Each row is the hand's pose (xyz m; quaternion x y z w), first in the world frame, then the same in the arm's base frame.
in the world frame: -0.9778 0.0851 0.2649 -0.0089 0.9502 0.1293 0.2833
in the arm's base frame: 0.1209 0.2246 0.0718 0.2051 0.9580 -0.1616 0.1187
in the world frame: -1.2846 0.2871 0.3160 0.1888 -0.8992 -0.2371 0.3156
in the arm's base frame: -0.0167 0.5689 0.0821 -0.1765 -0.8721 -0.1403 0.4344
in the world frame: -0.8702 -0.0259 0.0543 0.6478 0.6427 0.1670 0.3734
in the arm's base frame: 0.0654 0.0145 -0.0730 0.7160 0.5257 -0.2043 0.4115
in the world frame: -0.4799 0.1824 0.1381 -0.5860 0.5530 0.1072 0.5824
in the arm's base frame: 0.4976 -0.0223 -0.1939 -0.5010 0.7949 -0.0684 0.3354
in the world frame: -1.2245 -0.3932 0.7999 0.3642 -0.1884 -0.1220 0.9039
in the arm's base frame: -0.0265 0.1621 0.8136 0.0659 -0.1305 -0.3773 0.9145
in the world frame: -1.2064 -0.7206 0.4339 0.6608 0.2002 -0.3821 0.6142
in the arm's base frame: -0.3117 -0.2101 0.6667 0.4574 0.0390 -0.6796 0.5722
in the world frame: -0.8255 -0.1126 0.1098 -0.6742 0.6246 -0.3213 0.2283
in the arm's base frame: 0.0907 -0.0603 0.0068 0.5647 -0.7256 0.3689 0.1366
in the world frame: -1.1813 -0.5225 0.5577 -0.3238 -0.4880 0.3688 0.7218
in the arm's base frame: -0.1549 -0.0351 0.6658 -0.5172 -0.1508 0.3148 0.7815
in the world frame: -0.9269 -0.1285 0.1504 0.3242 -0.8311 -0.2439 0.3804
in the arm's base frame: 0.0223 -0.0025 0.0713 -0.0491 -0.8347 -0.2035 0.5093
